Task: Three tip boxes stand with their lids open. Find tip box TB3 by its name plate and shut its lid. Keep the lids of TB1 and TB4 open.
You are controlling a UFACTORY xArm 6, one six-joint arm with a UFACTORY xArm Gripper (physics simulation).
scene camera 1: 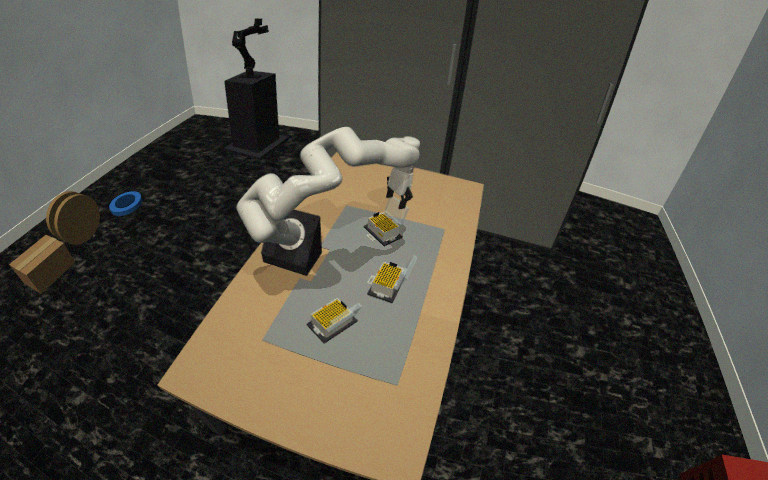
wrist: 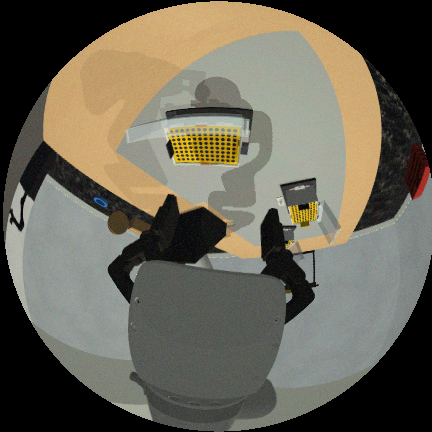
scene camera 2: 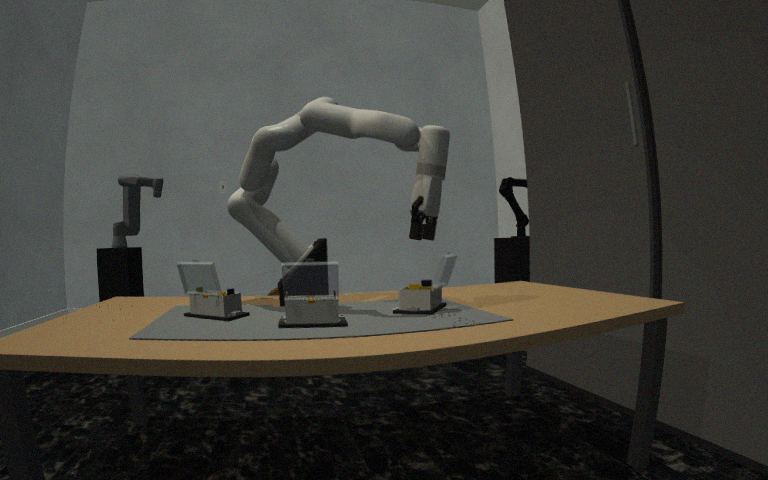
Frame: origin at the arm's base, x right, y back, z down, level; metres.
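Where they show: gripper, fingertip midpoint: (scene camera 1: 395,202) (wrist: 221,209) (scene camera 2: 421,239); arm's base, origin of the base link: (scene camera 1: 290,234) (wrist: 191,249) (scene camera 2: 300,261).
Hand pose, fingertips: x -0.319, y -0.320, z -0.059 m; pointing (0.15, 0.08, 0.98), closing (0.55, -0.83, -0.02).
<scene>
Things, the pixels of their centre, and the offset from my fingertips. Level surfaces: height alone.
- far box, body centre: (wrist: 202,147) (scene camera 2: 420,285) (scene camera 1: 383,221) dx -0.005, dy +0.046, dz +0.122 m
- middle box, body centre: (scene camera 2: 310,296) (wrist: 303,215) (scene camera 1: 388,274) dx +0.284, dy -0.096, dz +0.122 m
- far box's lid, body centre: (wrist: 190,122) (scene camera 2: 444,270) (scene camera 1: 396,209) dx -0.063, dy +0.013, dz +0.082 m
- grey mat, its level: dz +0.187 m
- wooden table, its level: dz +0.189 m
Three white tip boxes with yellow racks stand with clear lids raised: the far box (scene camera 1: 384,224) (scene camera 2: 420,298) (wrist: 205,146), the middle box (scene camera 1: 387,278) (scene camera 2: 310,311) (wrist: 303,213) and the near box (scene camera 1: 333,316) (scene camera 2: 214,304) (wrist: 289,244), mostly hidden behind a finger in the wrist view. No name plate is legible, so I cannot tell which is TB3. The far box's lid (scene camera 1: 398,209) (scene camera 2: 448,270) (wrist: 147,131) leans outward. My gripper (scene camera 1: 396,199) (scene camera 2: 422,237) (wrist: 221,209) is open and empty, pointing down above the far box's lid side, apart from it.
The boxes stand on a grey mat (scene camera 1: 368,353) (wrist: 300,100) on the wooden table (scene camera 1: 283,407). My arm's dark base block (scene camera 1: 286,257) (wrist: 197,235) stands at the mat's side. A tall dark cabinet (scene camera 1: 521,113) stands behind the table's far end.
</scene>
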